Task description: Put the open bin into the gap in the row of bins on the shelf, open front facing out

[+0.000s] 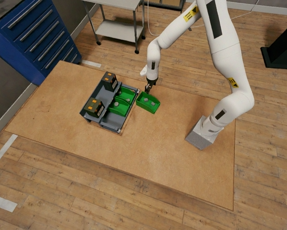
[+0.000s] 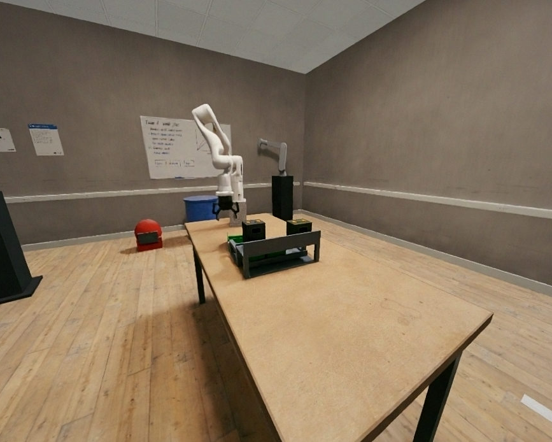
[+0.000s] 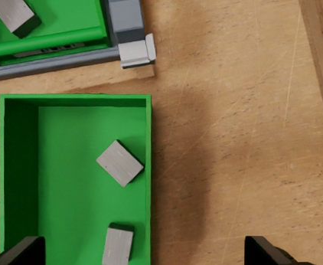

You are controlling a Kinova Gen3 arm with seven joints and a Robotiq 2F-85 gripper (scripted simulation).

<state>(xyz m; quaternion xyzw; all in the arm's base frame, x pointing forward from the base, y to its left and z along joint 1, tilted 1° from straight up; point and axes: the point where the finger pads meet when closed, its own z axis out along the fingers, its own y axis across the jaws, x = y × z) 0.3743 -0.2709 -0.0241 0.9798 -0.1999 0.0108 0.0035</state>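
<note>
The grey part lies 150 mm below my hand, 40 mm ahead of it and 10 mm to the left of it. Round my hand: grey shelf (280 mm ahead, 110 mm to the left, 100 mm below).
</note>
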